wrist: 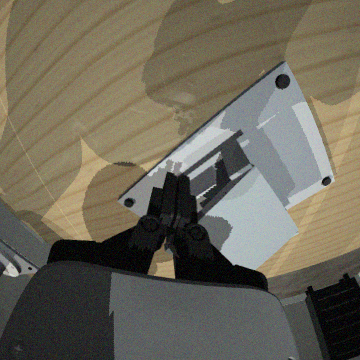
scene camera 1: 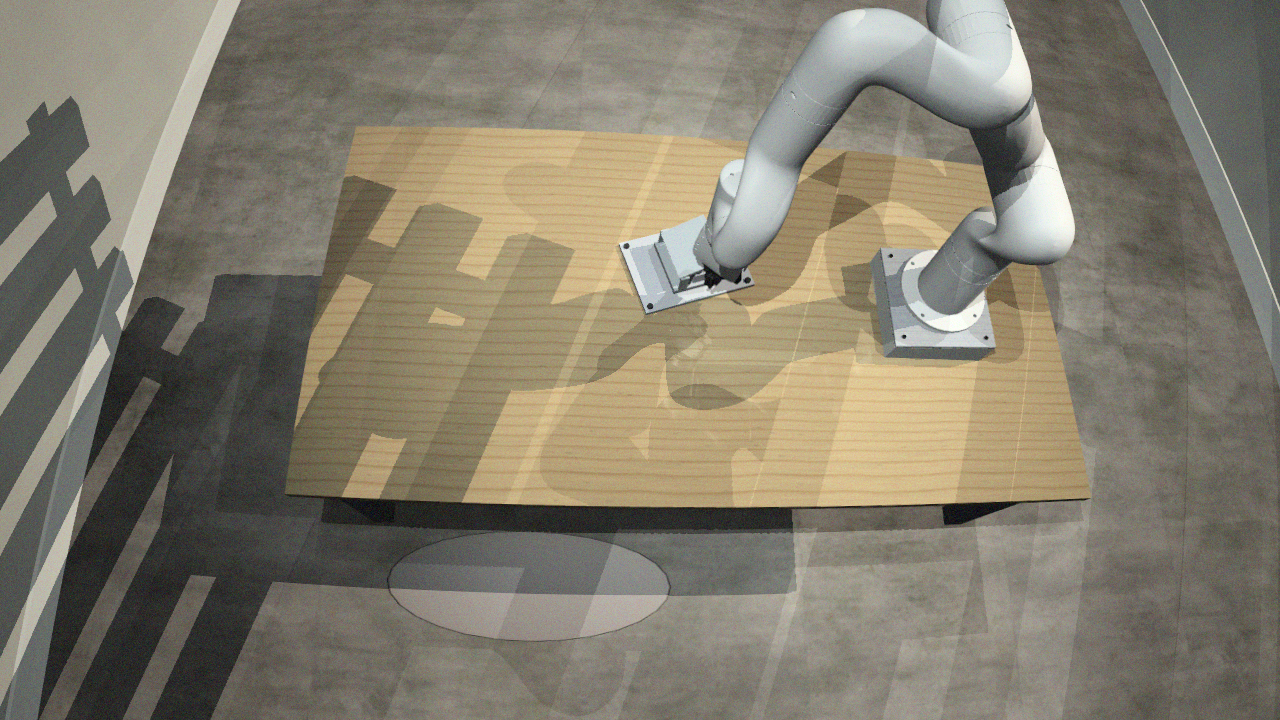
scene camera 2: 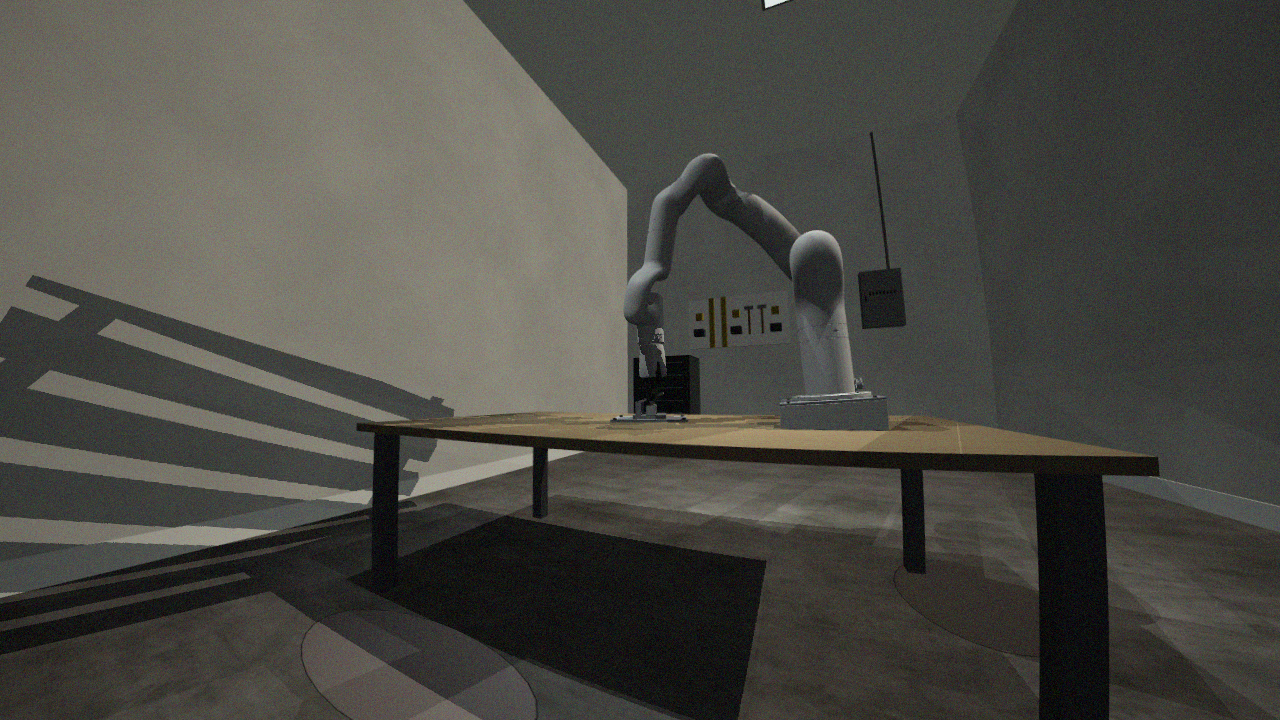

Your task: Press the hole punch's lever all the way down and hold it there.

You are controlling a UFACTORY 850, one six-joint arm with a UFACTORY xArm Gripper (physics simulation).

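The hole punch has a pale grey base plate (scene camera 1: 638, 273) (wrist: 305, 127) with dark bolts at its corners. Its broad, pale lever (scene camera 1: 683, 248) (wrist: 262, 215) lies over the middle of the base. In scene camera 2 the hole punch (scene camera 2: 646, 415) is small and low on the table. My gripper (scene camera 1: 713, 279) (scene camera 2: 653, 399) (wrist: 172, 188) is shut with nothing between its fingers and points down at the punch. In the wrist view the fingertips overlap the lever's left edge. The arm covers part of the lever in scene camera 1. Contact and the lever's exact height cannot be told.
The punch stands on a wooden table (scene camera 1: 572, 447) (scene camera 2: 733, 440). The arm's base block (scene camera 1: 939, 344) (scene camera 2: 832, 414) is to the right of the punch. A black drawer cabinet (scene camera 2: 682, 371) (wrist: 340, 315) stands beyond the table.
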